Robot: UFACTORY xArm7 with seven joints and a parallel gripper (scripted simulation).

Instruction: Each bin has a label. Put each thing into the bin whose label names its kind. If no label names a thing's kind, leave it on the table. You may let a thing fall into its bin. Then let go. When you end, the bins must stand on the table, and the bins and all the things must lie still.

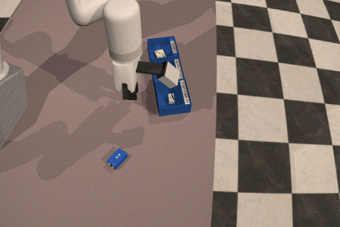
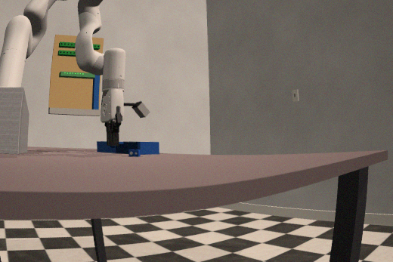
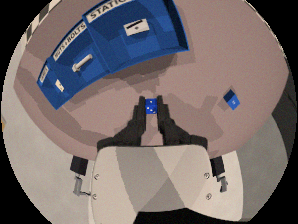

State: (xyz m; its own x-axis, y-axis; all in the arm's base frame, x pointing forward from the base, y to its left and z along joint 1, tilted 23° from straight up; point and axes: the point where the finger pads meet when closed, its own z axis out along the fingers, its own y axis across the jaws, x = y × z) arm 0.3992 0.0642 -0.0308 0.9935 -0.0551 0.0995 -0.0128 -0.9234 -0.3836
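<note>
The cream domino is 60 mm ahead of my hand, 160 mm to the left of it and 30 mm below it. Round my hand: blue three-part bin 90 mm ahead, 90 mm to the left, 30 mm below; then blue die 10 mm below; then white sharpener 100 mm ahead, 10 mm to the left, 30 mm below.
</note>
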